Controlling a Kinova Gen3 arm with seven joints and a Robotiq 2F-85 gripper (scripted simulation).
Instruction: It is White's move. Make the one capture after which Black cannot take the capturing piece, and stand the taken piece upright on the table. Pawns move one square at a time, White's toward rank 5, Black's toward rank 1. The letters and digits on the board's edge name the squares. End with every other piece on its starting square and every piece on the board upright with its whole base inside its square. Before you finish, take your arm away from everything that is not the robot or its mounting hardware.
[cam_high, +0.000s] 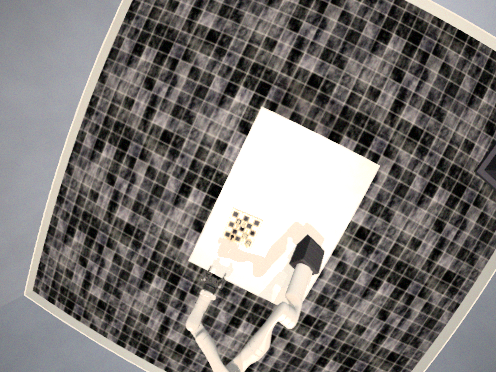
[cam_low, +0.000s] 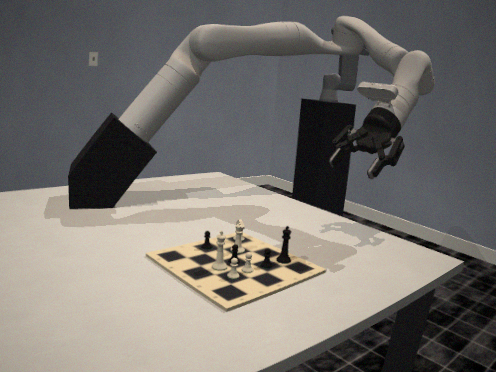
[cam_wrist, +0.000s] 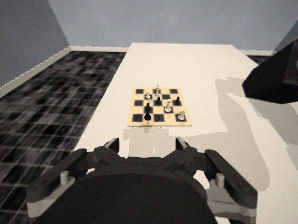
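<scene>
Now: hand 3 cm short of the tall white piece, 29 cm to the left of it and 12 cm above it. The rest, counted from my hand: tall black piece: 4 cm ahead, 17 cm to the right, 12 cm below; board: 2 cm ahead, 25 cm to the right, 15 cm below.
</scene>
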